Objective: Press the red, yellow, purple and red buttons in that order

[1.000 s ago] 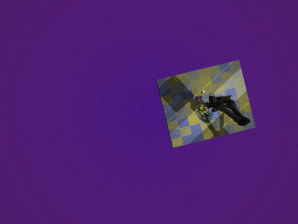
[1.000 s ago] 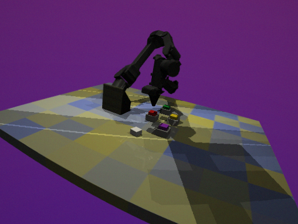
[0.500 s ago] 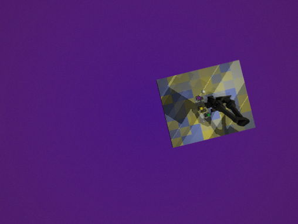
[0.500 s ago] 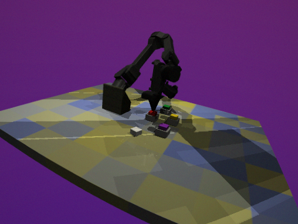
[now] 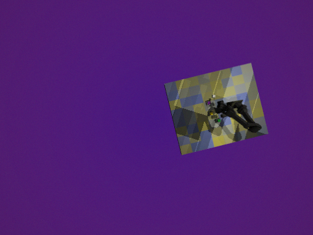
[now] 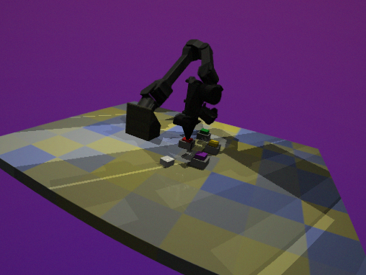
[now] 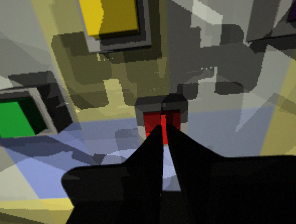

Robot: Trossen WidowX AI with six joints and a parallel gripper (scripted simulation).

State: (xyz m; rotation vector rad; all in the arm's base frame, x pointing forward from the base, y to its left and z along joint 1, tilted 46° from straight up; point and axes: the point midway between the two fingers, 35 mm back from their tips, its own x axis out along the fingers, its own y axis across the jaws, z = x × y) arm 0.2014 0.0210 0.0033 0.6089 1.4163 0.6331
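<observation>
Right now my gripper tip is 1 cm above the red button. Round my gripper tip: green button (13 cm to the left, 2 cm ahead); yellow button (9 cm ahead, 3 cm to the left); purple button (10 cm to the right, 9 cm ahead).
</observation>
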